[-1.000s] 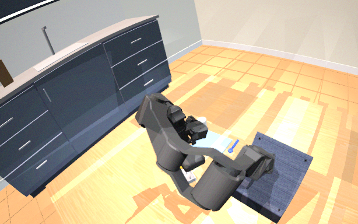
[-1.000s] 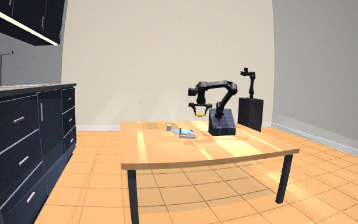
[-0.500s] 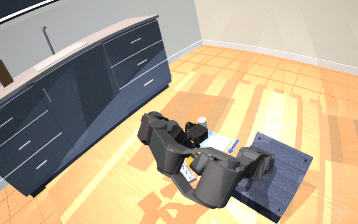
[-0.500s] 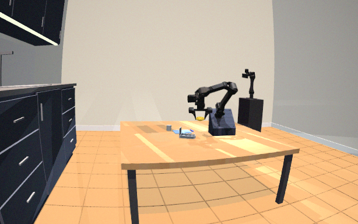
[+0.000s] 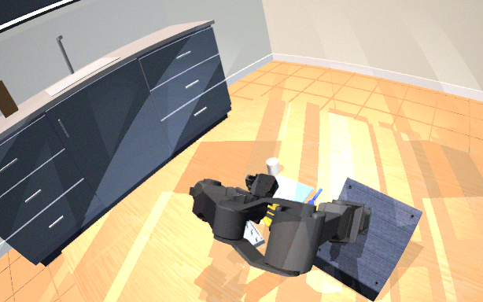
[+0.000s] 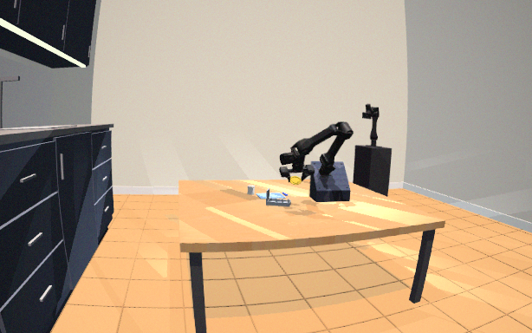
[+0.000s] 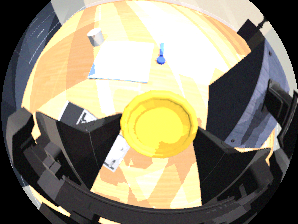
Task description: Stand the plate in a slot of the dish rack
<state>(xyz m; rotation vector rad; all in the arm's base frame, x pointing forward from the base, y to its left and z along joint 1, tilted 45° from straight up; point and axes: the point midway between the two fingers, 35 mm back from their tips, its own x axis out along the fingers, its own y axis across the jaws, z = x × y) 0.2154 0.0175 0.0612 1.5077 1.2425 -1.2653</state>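
Right now my gripper tip is 11 cm short of the grey dish rack, 9 cm above it and 3 cm to the right of it. The rest, counted from my gripper tip: blue spoon 19 cm to the right, 11 cm below, 3 cm behind; then light blue mat 17 cm to the right, 11 cm below, 7 cm ahead; then yellow plate 1 cm above.
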